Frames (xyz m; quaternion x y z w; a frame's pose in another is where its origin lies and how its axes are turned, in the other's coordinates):
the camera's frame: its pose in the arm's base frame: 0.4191 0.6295 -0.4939 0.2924 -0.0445 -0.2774 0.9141
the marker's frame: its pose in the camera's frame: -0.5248 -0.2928 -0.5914 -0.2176 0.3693 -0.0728 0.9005
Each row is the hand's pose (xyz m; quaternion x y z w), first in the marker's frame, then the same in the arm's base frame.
Working: the marker's frame: its pose in the arm's base frame: -0.0197 1.0132 -1.1031 0.1701 0.3792 -0.2181 0.8830

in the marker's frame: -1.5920 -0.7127 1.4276 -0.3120 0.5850 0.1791 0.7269
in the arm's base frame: -0.5188 0.1523 0.9193 0.0436 0.8298 0.2174 0.5122
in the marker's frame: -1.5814 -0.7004 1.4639 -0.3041 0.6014 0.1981 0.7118
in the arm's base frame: -0.4844 0.1431 0.9368 0.0588 0.8335 0.2373 0.4954
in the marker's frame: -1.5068 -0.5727 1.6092 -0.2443 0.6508 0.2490 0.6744
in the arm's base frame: -0.2861 0.1645 0.9937 0.1353 0.8413 0.2761 0.4446
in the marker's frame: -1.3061 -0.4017 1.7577 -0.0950 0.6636 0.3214 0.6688
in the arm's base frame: 0.0141 0.1888 0.9647 0.2964 0.8056 0.2869 0.4252
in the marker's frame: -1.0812 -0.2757 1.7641 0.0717 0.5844 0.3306 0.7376
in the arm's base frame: 0.2215 0.2349 0.8186 0.4415 0.7239 0.2033 0.4896
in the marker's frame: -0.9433 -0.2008 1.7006 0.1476 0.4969 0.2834 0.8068
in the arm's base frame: 0.3074 0.2926 0.6846 0.4834 0.6643 0.1029 0.5607
